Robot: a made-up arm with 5 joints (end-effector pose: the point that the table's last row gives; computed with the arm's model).
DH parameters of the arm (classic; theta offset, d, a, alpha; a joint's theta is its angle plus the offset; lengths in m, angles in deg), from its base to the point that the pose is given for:
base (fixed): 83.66 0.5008 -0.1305 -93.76
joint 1: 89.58 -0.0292 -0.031 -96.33
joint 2: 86.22 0.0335 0.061 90
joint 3: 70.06 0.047 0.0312 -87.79
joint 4: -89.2 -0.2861 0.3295 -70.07
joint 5: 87.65 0.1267 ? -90
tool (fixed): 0 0.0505 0 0
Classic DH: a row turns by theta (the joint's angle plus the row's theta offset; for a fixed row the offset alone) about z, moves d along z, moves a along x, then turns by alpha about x.
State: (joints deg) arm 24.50 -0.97 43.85 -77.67 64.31
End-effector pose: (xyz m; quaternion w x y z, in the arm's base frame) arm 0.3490 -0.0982 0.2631 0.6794 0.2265 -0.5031 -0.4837
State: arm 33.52 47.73 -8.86 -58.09 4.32
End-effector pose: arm 0.3451 0.0053 0.3578 0.9522 0.1178 -0.1032 0.2624
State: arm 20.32 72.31 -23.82 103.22 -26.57
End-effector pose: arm 0.0211 -0.0318 0.9629 0.3168 -0.5861 -0.6732 -0.3209
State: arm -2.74 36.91 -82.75 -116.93 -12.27
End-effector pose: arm -0.1716 0.0010 0.3757 0.5173 0.2275 0.6376 0.5236
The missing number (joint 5, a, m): -0.0316
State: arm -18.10 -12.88 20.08 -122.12 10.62
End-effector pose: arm 0.2699 0.0955 0.5739 0.3485 0.8997 0.1934 -0.1783
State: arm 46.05 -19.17 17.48 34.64 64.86
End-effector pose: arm 0.1482 -0.5891 0.5221 0.6735 -0.6312 -0.3102 0.2275
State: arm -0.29 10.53 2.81 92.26 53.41
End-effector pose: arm 0.3310 -0.4457 0.6689 0.4673 -0.6509 -0.5616 0.2064
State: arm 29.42 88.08 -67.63 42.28 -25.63
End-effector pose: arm 0.2076 0.2248 0.7462 0.3853 -0.6623 -0.5844 0.2671
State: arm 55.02 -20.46 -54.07 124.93 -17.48
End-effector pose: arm 0.3807 0.0081 0.4486 0.3005 -0.8178 -0.2813 0.4021
